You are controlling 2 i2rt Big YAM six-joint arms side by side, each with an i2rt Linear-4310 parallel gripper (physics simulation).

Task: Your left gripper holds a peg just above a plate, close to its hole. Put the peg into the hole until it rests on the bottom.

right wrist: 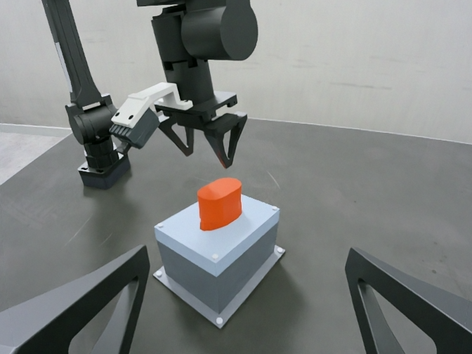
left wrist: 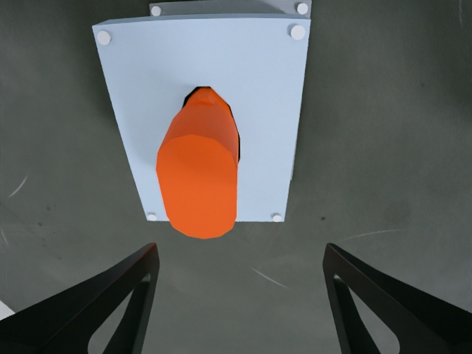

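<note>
An orange peg (left wrist: 197, 185) (right wrist: 220, 204) with an oblong outline stands in the hole of the light blue plate (left wrist: 260, 65) (right wrist: 185, 225), sticking up above it. In the left wrist view a dark sliver of the hole (left wrist: 239, 149) shows along the peg's edge. How deep the peg's lower end sits is hidden. My left gripper (left wrist: 241, 253) (right wrist: 207, 160) is open and empty, apart from the peg; in the right wrist view it hangs above and behind the peg. My right gripper (right wrist: 248, 257) is open and empty, in front of the plate's block.
The plate tops a grey block (right wrist: 192, 275) on a flanged base (right wrist: 250, 285) with white screws at its corners. The left arm (right wrist: 190, 75) reaches down from above, behind the block. Another dark arm part with a base (right wrist: 104, 172) stands at the back left. A pale wall rises behind.
</note>
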